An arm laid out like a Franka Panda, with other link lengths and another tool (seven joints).
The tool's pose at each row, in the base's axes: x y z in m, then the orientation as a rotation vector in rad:
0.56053 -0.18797 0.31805 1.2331 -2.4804 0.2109
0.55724 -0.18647 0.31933 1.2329 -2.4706 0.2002
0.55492 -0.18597 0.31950 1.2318 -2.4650 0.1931
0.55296 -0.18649 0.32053 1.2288 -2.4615 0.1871
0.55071 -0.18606 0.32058 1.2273 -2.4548 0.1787
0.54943 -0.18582 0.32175 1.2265 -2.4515 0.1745
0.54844 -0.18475 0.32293 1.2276 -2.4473 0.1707
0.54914 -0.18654 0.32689 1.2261 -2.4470 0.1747
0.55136 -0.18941 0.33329 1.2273 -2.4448 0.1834
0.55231 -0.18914 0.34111 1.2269 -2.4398 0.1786
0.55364 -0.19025 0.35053 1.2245 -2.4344 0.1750
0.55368 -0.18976 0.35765 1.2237 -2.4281 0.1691
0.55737 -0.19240 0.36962 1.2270 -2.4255 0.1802
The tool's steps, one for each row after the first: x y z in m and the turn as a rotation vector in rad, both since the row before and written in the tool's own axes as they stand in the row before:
0.00120 0.00356 -0.00079 -0.0099 0.0054 -0.0049
0.00097 0.00215 0.00031 -0.0066 0.0032 -0.0024
0.00186 0.00129 -0.00027 -0.0059 0.0025 -0.0003
0.00093 0.00205 0.00045 -0.0079 0.0039 -0.0027
0.00098 0.00123 -0.00078 -0.0040 0.0019 -0.0013
0.00021 0.00151 -0.00109 -0.0034 0.0020 -0.0027
0.00254 -0.00138 -0.00332 0.0020 0.0019 0.0014
0.00350 -0.00309 -0.00568 0.0054 0.0036 -0.0003
0.00246 -0.00012 -0.00749 -0.0047 0.0030 -0.0023
0.00395 -0.00112 -0.00865 -0.0047 0.0044 -0.0011
0.00254 0.00076 -0.00662 -0.0060 0.0039 -0.0027
0.00497 -0.00361 -0.01123 0.0075 0.0038 -0.0012

